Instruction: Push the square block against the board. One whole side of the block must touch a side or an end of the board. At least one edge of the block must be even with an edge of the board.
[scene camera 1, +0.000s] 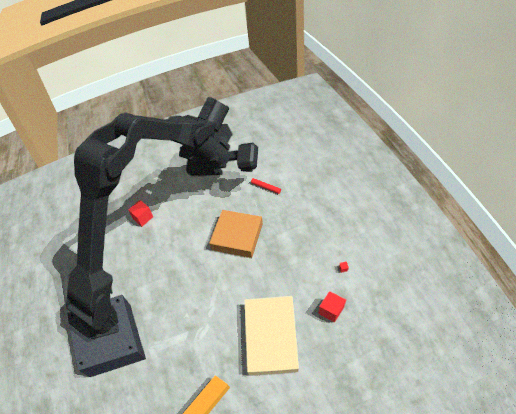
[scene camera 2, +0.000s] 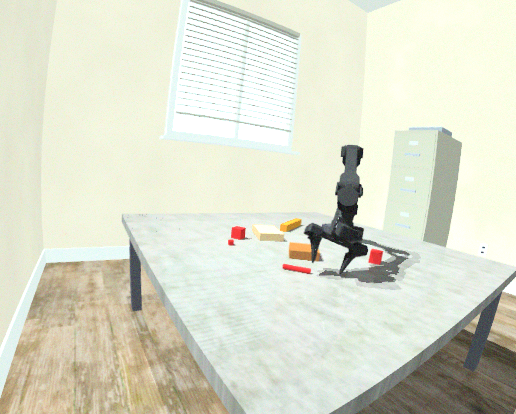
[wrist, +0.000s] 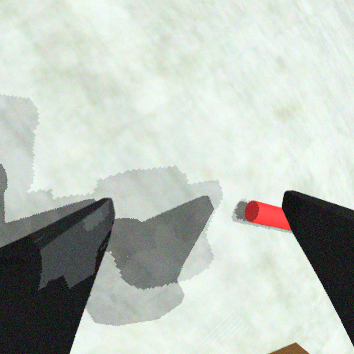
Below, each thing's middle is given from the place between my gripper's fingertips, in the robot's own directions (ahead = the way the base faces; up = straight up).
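Scene:
I can see the square block (scene camera 1: 236, 233), which is 1 cm below my hand, 18 cm to the right of it and 6 cm behind it. The pale tan board (scene camera 1: 270, 327) is also 1 cm below my hand, while being 44 cm to the right of it and 7 cm behind it.

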